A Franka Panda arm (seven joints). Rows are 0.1 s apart.
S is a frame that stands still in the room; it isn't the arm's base.
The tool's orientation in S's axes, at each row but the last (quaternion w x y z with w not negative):
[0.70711, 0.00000, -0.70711, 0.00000]
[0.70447, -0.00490, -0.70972, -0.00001]
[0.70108, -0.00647, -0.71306, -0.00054]
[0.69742, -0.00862, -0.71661, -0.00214]
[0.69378, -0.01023, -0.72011, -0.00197]
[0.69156, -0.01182, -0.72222, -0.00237]
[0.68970, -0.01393, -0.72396, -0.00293]
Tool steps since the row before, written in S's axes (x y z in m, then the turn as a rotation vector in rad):
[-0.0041, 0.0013, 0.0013, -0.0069, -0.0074, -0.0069]
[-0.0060, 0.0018, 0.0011, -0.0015, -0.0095, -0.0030]
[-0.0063, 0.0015, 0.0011, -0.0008, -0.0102, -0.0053]
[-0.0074, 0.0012, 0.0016, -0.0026, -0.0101, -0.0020]
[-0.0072, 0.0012, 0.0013, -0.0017, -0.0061, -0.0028]
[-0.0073, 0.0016, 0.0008, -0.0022, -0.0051, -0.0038]
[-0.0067, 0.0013, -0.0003, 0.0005, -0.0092, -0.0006]
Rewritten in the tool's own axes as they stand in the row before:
[0.0013, 0.0013, 0.0041, -0.0069, -0.0074, 0.0069]
[0.0012, 0.0018, 0.0060, -0.0031, -0.0095, 0.0015]
[0.0012, 0.0014, 0.0063, -0.0054, -0.0102, 0.0008]
[0.0018, 0.0011, 0.0074, -0.0020, -0.0101, 0.0025]
[0.0016, 0.0011, 0.0072, -0.0028, -0.0061, 0.0017]
[0.0011, 0.0014, 0.0073, -0.0038, -0.0051, 0.0023]
[0.0000, 0.0011, 0.0067, -0.0008, -0.0092, -0.0007]

